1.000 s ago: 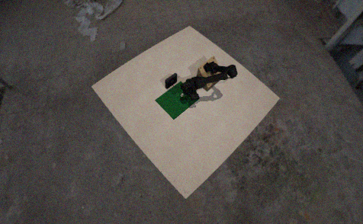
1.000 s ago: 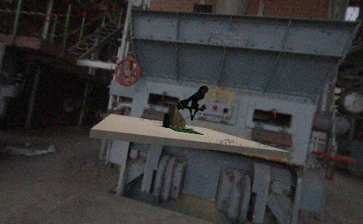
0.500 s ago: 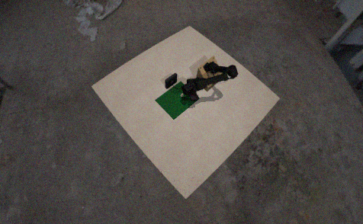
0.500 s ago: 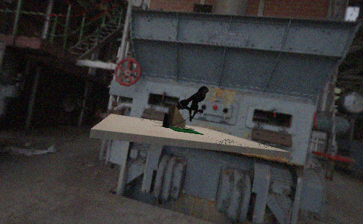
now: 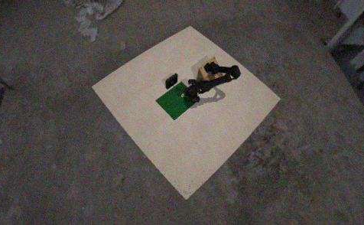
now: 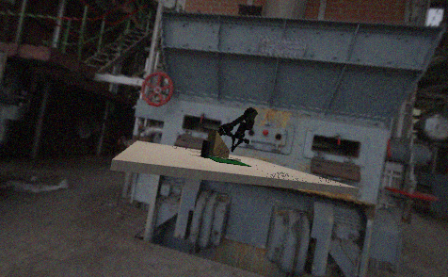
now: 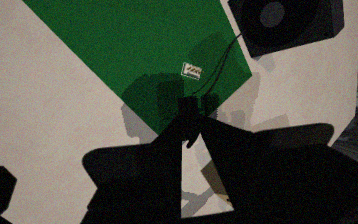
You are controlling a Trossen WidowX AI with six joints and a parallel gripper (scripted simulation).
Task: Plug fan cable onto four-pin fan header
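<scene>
My gripper tip is 11 cm above the green board, 8 cm to the left of it and 7 cm short of it. Round my gripper tip: black fan 21 cm to the right, 4 cm below, 1 cm behind; then black plug 1 cm below.
</scene>
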